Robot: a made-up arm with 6 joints. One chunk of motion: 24 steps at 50 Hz.
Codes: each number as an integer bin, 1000 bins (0 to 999) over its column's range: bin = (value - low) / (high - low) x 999, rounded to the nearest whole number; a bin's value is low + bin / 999 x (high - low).
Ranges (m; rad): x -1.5..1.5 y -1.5..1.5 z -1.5..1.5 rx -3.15..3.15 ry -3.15..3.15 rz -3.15..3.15
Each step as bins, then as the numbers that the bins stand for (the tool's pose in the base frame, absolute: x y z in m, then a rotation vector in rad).
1 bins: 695 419 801 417 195 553
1 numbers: 0.5871 -0.2417 0.9054 -0.5203 -1.9203 0.3374
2 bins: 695 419 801 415 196 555
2 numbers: 0.5871 -0.2417 0.9054 -0.5329 -1.9140 0.3500
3 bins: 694 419 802 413 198 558
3 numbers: 0.5841 -0.2417 0.9084 -0.5455 -1.9014 0.3689
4 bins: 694 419 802 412 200 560
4 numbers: 0.5841 -0.2417 0.9084 -0.5518 -1.8887 0.3815
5 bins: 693 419 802 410 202 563
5 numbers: 0.5811 -0.2417 0.9084 -0.5644 -1.8761 0.4005
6 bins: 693 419 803 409 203 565
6 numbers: 0.5811 -0.2417 0.9114 -0.5707 -1.8698 0.4131
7 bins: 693 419 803 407 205 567
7 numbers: 0.5811 -0.2417 0.9114 -0.5833 -1.8572 0.4257
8 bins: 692 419 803 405 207 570
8 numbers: 0.5781 -0.2417 0.9114 -0.5959 -1.8446 0.4446
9 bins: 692 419 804 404 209 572
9 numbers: 0.5781 -0.2417 0.9144 -0.6023 -1.8320 0.4572
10 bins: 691 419 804 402 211 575
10 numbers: 0.5751 -0.2417 0.9144 -0.6149 -1.8194 0.4761
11 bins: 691 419 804 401 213 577
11 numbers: 0.5751 -0.2417 0.9144 -0.6212 -1.8068 0.4887
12 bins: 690 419 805 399 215 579
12 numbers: 0.5721 -0.2417 0.9174 -0.6338 -1.7941 0.5014
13 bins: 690 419 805 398 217 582
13 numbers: 0.5721 -0.2417 0.9174 -0.6401 -1.7815 0.5203
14 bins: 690 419 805 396 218 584
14 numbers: 0.5721 -0.2417 0.9174 -0.6527 -1.7752 0.5329
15 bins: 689 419 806 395 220 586
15 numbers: 0.5691 -0.2417 0.9204 -0.6590 -1.7626 0.5455
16 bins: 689 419 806 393 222 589
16 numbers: 0.5691 -0.2417 0.9204 -0.6716 -1.7500 0.5644
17 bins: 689 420 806 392 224 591
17 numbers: 0.5691 -0.2387 0.9204 -0.6779 -1.7374 0.5770
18 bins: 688 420 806 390 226 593
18 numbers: 0.5661 -0.2387 0.9204 -0.6905 -1.7248 0.5896
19 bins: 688 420 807 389 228 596
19 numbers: 0.5661 -0.2387 0.9234 -0.6968 -1.7122 0.6086
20 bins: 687 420 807 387 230 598
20 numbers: 0.5631 -0.2387 0.9234 -0.7095 -1.6995 0.6212
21 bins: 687 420 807 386 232 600
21 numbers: 0.5631 -0.2387 0.9234 -0.7158 -1.6869 0.6338
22 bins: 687 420 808 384 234 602
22 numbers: 0.5631 -0.2387 0.9264 -0.7284 -1.6743 0.6464
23 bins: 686 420 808 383 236 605
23 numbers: 0.5601 -0.2387 0.9264 -0.7347 -1.6617 0.6653
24 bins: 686 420 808 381 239 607
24 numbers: 0.5601 -0.2387 0.9264 -0.7473 -1.6428 0.6779
